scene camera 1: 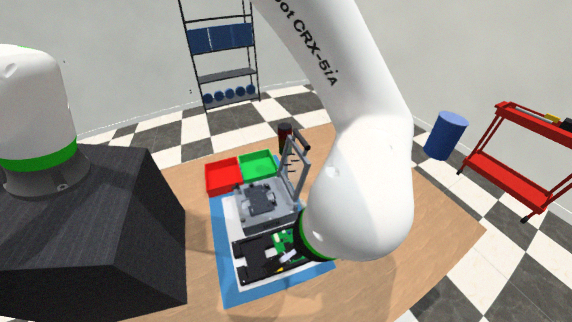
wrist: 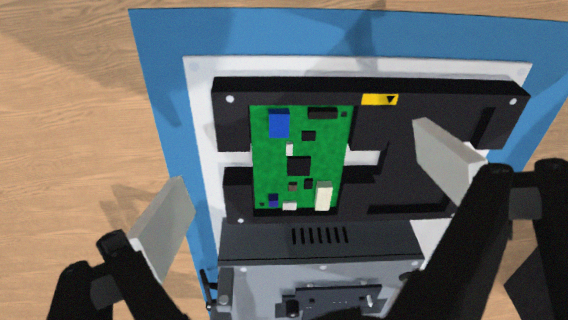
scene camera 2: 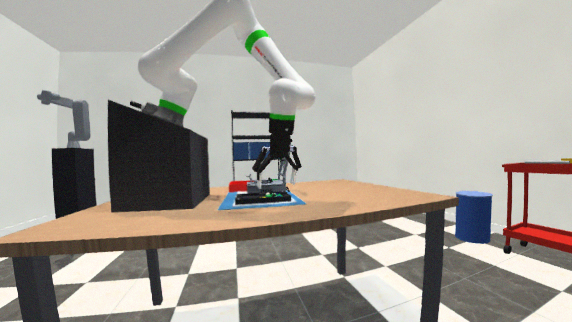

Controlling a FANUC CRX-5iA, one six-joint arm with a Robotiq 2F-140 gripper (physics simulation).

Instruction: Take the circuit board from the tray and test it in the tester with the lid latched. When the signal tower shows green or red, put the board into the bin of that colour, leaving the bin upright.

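Places are measured from the arm's base along level axes (x left, y back, z up), in centimetres.
Pixels of known places: gripper, between the fingertips: [wrist: 298, 168] [scene camera 2: 276, 185]; arm's base, origin of its link: [scene camera 1: 52, 174].
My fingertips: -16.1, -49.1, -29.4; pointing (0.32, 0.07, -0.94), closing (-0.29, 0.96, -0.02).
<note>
Ahead of a thing's pixels: the offset from my fingertips to its top centre, as dx, dy, dz. "spot": to the spot under its first point. Level surfaces: height alone.
The green circuit board {+3.7, +0.7, -4.2} [scene camera 1: 281, 239] [wrist: 275, 170] lies in the left part of the black tray [scene camera 1: 250, 270] [scene camera 2: 245, 199] [wrist: 300, 91] in the wrist view. My gripper [scene camera 2: 276, 180] [wrist: 298, 168] is open and empty above the tray, with one pale fingertip on each side of the board, the left one beyond the tray's edge. The grey tester {spot: +16.0, +10.4, -1.0} [scene camera 1: 245, 215] [scene camera 2: 257, 188] [wrist: 320, 250] stands beside the tray. Its lid [scene camera 1: 303, 175] is raised upright. The signal tower {spot: +28.8, -7.4, +17.4} [scene camera 1: 284, 133] behind it looks dark. The red bin {+40.4, +16.0, -2.3} [scene camera 1: 222, 176] and green bin {+40.7, +1.0, -2.3} [scene camera 1: 257, 166] stand upright.
A blue mat {dz -6.7} [scene camera 1: 220, 280] [wrist: 210, 35] lies under the tray and tester on the wooden table {dz -6.9} [scene camera 1: 440, 220] [scene camera 2: 360, 205]. The black arm pedestal [scene camera 1: 145, 250] [scene camera 2: 150, 170] stands at one side. A blue barrel [scene camera 1: 445, 136] [scene camera 2: 473, 217] and red cart [scene camera 1: 505, 176] stand on the floor.
</note>
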